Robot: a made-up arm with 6 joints.
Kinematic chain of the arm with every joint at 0, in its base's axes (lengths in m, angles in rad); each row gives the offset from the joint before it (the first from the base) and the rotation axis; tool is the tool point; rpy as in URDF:
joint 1: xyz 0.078 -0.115 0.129 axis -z
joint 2: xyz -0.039 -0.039 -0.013 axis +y
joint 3: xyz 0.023 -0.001 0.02 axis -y
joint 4: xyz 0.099 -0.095 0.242 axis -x
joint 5: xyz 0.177 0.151 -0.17 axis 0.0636 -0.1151 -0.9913
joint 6: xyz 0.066 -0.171 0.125 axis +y
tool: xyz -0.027 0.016 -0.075 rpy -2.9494 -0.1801 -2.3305
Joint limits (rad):
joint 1: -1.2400..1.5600
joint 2: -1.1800..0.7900
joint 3: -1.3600..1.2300
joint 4: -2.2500..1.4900
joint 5: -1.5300..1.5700
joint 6: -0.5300..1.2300
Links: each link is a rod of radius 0.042 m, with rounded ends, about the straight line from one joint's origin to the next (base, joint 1, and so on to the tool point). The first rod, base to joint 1, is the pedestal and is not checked.
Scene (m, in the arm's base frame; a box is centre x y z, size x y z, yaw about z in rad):
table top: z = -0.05
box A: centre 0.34 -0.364 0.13 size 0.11 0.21 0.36 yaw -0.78
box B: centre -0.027 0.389 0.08 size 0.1 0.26 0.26 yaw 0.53
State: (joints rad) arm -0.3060 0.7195 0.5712 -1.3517 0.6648 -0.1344
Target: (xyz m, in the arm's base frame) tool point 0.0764 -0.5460 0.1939
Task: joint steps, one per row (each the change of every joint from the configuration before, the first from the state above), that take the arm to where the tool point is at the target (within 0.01 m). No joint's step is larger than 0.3 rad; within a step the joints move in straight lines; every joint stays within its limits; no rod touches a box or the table.
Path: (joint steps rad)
1: 0.2863 -0.1203 0.0004 -0.0527 0.1604 0.0839
2: 0.2863 -0.1203 0.0004 -0.0527 0.1605 0.0840
3: 0.2863 -0.1202 0.0004 -0.0526 0.1604 0.0839
4: 0.2863 -0.1203 0.0004 -0.0527 0.1604 0.0840
5: 0.1417 0.1103 -0.0424 -0.0180 -0.2792 -0.1354
6: 0.1416 0.1103 -0.0424 -0.0180 -0.2792 -0.1353
7: 0.1416 0.1103 -0.0424 -0.0181 -0.2792 -0.1354
8: 0.1417 0.1104 -0.0424 -0.0180 -0.2793 -0.1353
9: 0.1416 0.1103 -0.0424 -0.0180 -0.2792 -0.1354

